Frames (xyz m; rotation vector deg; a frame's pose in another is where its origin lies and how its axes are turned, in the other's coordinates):
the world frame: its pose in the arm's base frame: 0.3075 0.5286 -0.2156 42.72 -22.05 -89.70
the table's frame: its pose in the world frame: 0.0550 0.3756 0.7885 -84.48 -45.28 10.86
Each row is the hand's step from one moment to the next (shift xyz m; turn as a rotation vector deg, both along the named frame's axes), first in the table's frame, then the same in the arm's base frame.
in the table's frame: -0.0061 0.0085 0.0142 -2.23 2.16 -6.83
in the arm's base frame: 0.0144 0.0102 -0.0002 -3.49 -1.60 -6.45
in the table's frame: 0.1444 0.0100 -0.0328 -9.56 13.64 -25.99
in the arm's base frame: 0.0140 -0.1424 0.0395 -9.63 -6.16 -28.67
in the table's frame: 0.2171 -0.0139 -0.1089 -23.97 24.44 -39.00
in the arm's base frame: -0.0395 -0.2359 0.0443 -13.54 -1.63 -50.07
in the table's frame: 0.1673 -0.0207 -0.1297 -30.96 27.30 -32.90
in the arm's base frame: -0.0683 -0.2009 0.0142 -8.81 6.70 -51.61
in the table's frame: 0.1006 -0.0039 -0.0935 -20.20 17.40 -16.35
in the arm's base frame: -0.0454 -0.1295 -0.0063 -2.61 6.80 -30.42
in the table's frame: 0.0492 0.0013 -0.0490 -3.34 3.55 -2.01
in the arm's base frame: -0.0221 -0.0654 -0.0071 0.51 1.32 -5.08
